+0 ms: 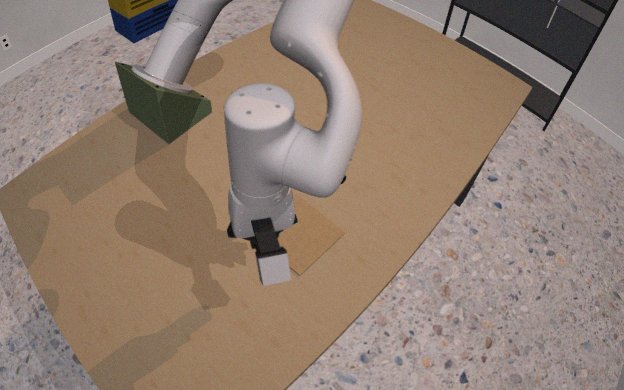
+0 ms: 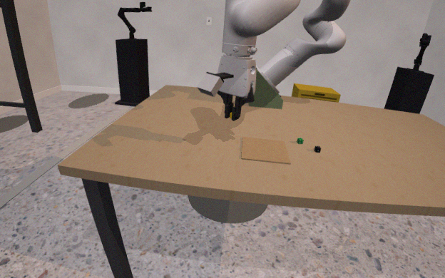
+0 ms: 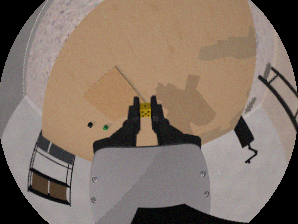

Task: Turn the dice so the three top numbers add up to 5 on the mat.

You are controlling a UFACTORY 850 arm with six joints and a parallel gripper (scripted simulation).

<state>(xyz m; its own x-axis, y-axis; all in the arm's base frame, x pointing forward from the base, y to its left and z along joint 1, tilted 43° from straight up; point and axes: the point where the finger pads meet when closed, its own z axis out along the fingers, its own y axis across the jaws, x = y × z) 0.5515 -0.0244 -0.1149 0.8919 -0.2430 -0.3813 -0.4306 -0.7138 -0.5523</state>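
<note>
Now: the tan mat 110 mm to the left of my hand, 110 mm below it and 20 mm behind it. The rest, counted from my hand: green die: 230 mm to the left, 110 mm below, 100 mm behind; black die: 280 mm to the left, 110 mm below, 60 mm behind; yellow die: 10 mm below, 10 mm behind.
</note>
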